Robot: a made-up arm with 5 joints.
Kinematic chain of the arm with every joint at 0, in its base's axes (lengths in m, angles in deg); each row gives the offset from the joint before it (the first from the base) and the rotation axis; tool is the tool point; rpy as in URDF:
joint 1: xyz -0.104 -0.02 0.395 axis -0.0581 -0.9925 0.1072
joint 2: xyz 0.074 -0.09 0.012 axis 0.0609 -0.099 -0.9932
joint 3: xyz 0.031 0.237 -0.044 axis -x
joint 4: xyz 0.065 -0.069 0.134 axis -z
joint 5: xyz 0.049 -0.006 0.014 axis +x
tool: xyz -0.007 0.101 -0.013 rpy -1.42 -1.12 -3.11
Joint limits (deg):
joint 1: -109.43..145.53
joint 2: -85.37..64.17
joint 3: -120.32..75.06
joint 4: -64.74..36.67
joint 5: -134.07..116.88
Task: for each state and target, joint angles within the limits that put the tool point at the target. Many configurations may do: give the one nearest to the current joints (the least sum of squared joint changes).
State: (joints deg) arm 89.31 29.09 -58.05 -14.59 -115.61
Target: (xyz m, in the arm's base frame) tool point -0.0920 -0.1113 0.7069
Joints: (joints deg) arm 103.88 54.01 -59.92 -25.54 -120.62
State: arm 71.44 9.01 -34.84 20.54 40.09
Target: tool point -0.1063 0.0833 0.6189
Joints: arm 59.96 -13.29 -35.35 16.64 27.93
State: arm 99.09 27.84 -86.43 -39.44 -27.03
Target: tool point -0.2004 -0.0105 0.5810
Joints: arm 112.84 35.50 -82.80 -39.22 -13.23
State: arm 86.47 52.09 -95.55 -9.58 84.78
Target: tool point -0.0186 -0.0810 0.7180
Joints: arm 116.53 38.72 -120.32 -4.80 97.55
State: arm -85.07 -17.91 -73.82 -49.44 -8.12
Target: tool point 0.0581 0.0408 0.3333
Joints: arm -57.90 -5.58 -42.74 -34.79 6.41
